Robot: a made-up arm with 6 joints. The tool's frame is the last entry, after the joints. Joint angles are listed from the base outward. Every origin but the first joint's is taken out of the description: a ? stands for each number. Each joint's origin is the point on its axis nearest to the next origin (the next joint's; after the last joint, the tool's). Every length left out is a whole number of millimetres.
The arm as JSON. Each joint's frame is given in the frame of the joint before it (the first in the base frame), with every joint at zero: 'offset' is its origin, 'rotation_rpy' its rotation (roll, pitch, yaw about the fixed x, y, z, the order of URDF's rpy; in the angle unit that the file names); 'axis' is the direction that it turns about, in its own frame. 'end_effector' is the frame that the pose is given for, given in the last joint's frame.
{
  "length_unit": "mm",
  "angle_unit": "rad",
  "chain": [
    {
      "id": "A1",
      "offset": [
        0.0,
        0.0,
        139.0
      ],
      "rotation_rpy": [
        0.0,
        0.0,
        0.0
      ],
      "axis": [
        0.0,
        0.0,
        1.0
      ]
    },
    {
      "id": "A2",
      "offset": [
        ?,
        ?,
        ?
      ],
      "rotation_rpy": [
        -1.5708,
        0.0,
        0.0
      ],
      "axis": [
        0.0,
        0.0,
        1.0
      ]
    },
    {
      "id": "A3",
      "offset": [
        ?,
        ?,
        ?
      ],
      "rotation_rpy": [
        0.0,
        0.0,
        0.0
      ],
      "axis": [
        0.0,
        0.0,
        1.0
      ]
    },
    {
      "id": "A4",
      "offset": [
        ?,
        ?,
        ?
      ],
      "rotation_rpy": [
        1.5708,
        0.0,
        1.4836
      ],
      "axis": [
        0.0,
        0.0,
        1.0
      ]
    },
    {
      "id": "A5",
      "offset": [
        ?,
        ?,
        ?
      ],
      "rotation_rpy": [
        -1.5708,
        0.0,
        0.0
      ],
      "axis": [
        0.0,
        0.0,
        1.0
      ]
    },
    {
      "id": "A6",
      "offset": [
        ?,
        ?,
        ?
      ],
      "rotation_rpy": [
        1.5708,
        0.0,
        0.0
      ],
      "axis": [
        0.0,
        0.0,
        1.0
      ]
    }
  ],
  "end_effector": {
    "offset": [
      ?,
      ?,
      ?
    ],
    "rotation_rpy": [
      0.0,
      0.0,
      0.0
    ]
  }
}
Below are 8 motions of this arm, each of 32 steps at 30 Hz.
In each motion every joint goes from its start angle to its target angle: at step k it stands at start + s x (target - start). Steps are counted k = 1, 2, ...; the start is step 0. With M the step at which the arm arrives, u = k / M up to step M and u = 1 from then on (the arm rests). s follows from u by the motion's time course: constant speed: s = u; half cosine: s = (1 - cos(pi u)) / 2; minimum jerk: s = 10 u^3 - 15 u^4 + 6 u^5.
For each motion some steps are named. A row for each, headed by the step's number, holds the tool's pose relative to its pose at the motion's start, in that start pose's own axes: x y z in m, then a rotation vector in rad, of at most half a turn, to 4 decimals.
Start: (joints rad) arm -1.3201 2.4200 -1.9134 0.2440 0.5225 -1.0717
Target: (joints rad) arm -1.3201 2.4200 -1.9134 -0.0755 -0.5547 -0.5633
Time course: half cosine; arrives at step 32
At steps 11, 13, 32:
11: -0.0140 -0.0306 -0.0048 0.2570 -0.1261 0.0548
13: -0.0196 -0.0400 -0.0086 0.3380 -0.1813 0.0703
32: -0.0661 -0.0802 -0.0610 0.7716 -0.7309 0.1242

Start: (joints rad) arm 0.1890 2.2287 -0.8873 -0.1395 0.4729 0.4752
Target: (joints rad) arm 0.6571 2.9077 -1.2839 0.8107 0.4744 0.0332
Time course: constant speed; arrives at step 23
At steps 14, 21, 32:
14: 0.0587 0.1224 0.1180 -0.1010 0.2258 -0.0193
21: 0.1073 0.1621 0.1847 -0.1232 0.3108 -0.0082
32: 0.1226 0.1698 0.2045 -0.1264 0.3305 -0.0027

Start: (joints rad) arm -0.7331 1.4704 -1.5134 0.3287 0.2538 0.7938
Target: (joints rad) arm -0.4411 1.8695 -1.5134 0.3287 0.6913 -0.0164
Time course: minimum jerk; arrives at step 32
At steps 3, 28, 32:
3: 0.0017 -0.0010 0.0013 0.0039 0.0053 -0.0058
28: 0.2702 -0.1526 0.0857 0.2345 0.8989 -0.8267
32: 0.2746 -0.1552 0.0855 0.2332 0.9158 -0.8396

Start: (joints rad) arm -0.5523 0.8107 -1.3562 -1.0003 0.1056 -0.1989
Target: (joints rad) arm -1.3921 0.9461 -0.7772 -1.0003 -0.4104 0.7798
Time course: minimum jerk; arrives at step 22
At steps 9, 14, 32:
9: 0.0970 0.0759 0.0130 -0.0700 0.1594 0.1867
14: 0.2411 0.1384 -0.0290 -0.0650 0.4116 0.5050
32: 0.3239 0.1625 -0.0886 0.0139 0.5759 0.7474

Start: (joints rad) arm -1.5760 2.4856 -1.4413 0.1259 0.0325 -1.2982
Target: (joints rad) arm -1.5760 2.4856 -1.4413 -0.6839 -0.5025 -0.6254
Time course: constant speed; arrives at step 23
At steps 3, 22, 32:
3: -0.0027 -0.0078 -0.0003 0.0661 -0.0219 -0.0179
22: -0.0484 -0.0307 -0.0147 0.2980 -0.4057 -0.1337
32: -0.0515 -0.0301 -0.0161 0.2973 -0.4338 -0.1397

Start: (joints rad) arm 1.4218 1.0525 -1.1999 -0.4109 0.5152 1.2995
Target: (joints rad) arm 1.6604 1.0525 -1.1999 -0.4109 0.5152 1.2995
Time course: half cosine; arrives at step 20
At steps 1, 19, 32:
1: 0.0004 0.0003 -0.0001 -0.0009 0.0011 -0.0003
19: 0.0701 0.0500 -0.0222 -0.1453 0.1787 -0.0562
32: 0.0705 0.0503 -0.0224 -0.1462 0.1798 -0.0566

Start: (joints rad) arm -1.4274 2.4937 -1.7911 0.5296 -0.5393 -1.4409
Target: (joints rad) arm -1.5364 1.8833 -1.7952 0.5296 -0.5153 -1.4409
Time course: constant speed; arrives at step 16
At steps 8, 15, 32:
8: -0.0811 -0.2072 -0.0353 0.2645 -0.1201 0.0784
15: -0.1357 -0.3773 -0.1197 0.4986 -0.2276 0.1325
32: -0.1423 -0.3998 -0.1355 0.5322 -0.2432 0.1391

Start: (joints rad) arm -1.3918 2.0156 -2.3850 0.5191 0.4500 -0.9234
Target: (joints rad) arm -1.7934 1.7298 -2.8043 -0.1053 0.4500 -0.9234
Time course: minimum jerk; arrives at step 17
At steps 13, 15, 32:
13: -0.2170 -0.1972 -0.3180 0.8294 -0.0592 -0.6775
15: -0.2346 -0.1982 -0.3490 0.9033 -0.0528 -0.7319
32: -0.2378 -0.1982 -0.3546 0.9168 -0.0515 -0.7417

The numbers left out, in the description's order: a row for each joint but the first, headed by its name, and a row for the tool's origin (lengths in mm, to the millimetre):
A2: 0.0 0.0 0.0
A3: -307.0 -42.0 0.0
A4: 392.0 -69.0 0.0
A5: 0.0 0.0 0.0
A6: 0.0 -119.0 0.0
tool: 0.0 0.0 0.0

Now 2 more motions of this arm.
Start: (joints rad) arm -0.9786 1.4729 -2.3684 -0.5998 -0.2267 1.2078
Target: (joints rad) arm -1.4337 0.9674 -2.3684 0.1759 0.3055 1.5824
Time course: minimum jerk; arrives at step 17
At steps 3, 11, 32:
3: -0.0158 0.0035 -0.0021 0.0177 -0.0182 0.0272
11: -0.2068 0.1466 -0.0756 0.1317 -0.2262 0.5367
32: -0.2278 0.2208 -0.1086 0.1148 -0.2238 0.7036

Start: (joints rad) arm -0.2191 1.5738 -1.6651 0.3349 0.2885 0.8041
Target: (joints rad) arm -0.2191 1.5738 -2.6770 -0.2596 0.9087 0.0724
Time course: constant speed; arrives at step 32
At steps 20, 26, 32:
20: -0.0938 0.1991 -0.1582 -0.0667 -0.2563 -0.8115
26: -0.1156 0.2374 -0.2287 -0.0181 -0.3825 -1.0072
32: -0.1326 0.2630 -0.3067 0.0636 -0.5173 -1.1681

